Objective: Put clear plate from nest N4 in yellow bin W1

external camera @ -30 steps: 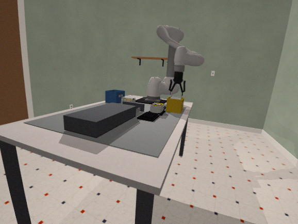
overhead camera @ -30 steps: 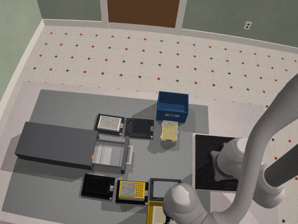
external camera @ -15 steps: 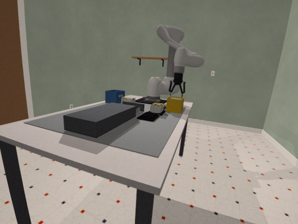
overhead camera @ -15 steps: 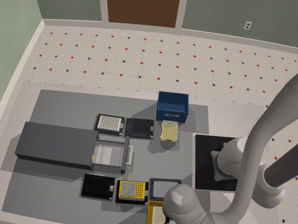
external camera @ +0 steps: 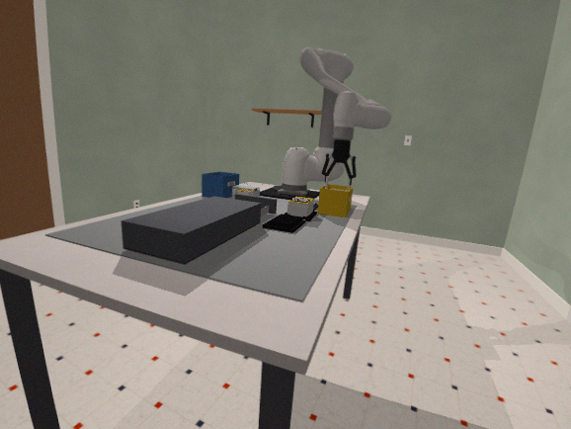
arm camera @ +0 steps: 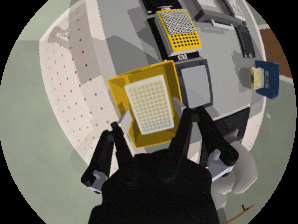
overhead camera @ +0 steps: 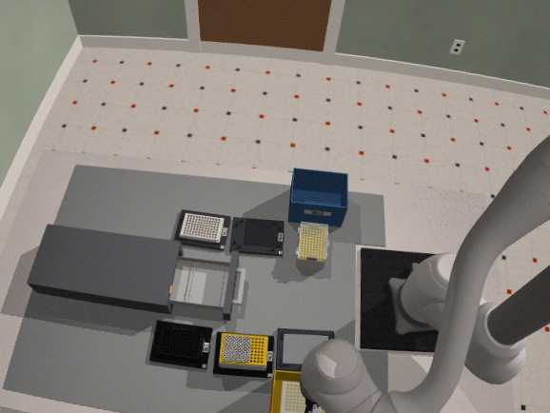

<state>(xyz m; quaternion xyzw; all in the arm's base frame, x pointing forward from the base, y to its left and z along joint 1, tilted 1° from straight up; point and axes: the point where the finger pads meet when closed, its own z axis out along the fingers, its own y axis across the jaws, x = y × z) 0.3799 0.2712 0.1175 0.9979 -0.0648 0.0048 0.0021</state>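
My gripper is now 3 cm above the clear well plate. Round my hand: nest (11 cm ahead, 52 cm to the right, 12 cm below); then black plate (33 cm ahead, 18 cm to the right, 11 cm below); then yellow bin W1 (9 cm below).
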